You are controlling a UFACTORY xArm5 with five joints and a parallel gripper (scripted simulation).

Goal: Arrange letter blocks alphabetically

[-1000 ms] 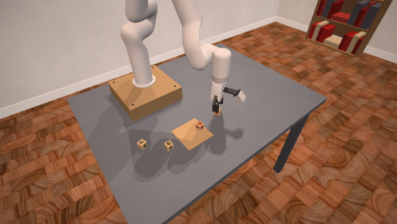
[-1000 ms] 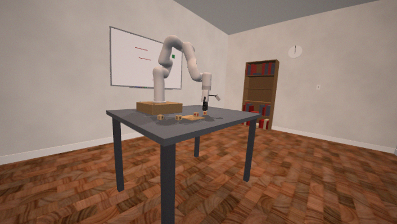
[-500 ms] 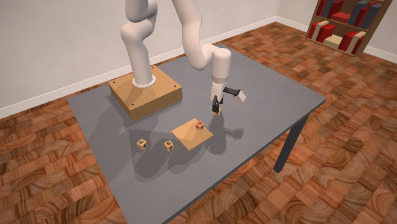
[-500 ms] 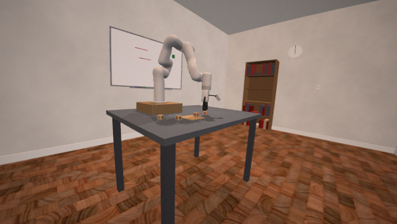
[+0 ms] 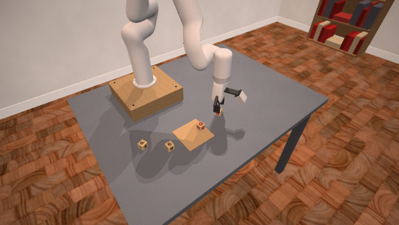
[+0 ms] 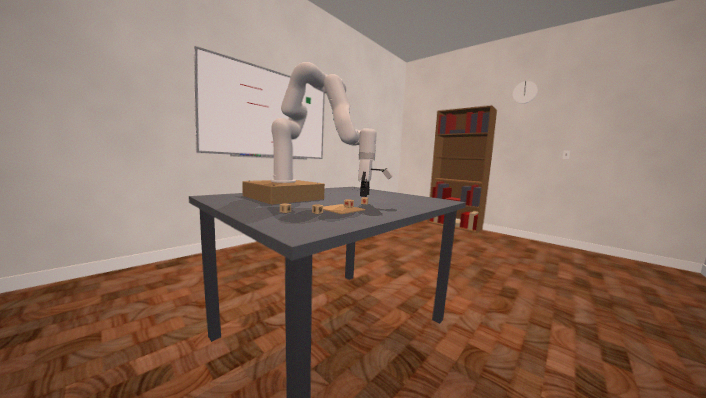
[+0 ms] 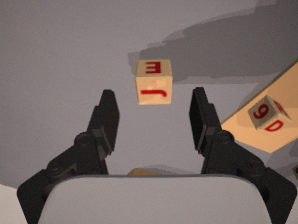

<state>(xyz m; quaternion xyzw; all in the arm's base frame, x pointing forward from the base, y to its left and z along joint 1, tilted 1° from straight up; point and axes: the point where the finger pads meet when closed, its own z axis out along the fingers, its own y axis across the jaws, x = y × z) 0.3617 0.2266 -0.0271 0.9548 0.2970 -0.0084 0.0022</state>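
The tan mat lies 180 mm to the right of my hand, 50 mm below it and 40 mm ahead of it. Also, from my hand: wooden block (130 mm to the right, 40 mm below, 40 mm ahead).
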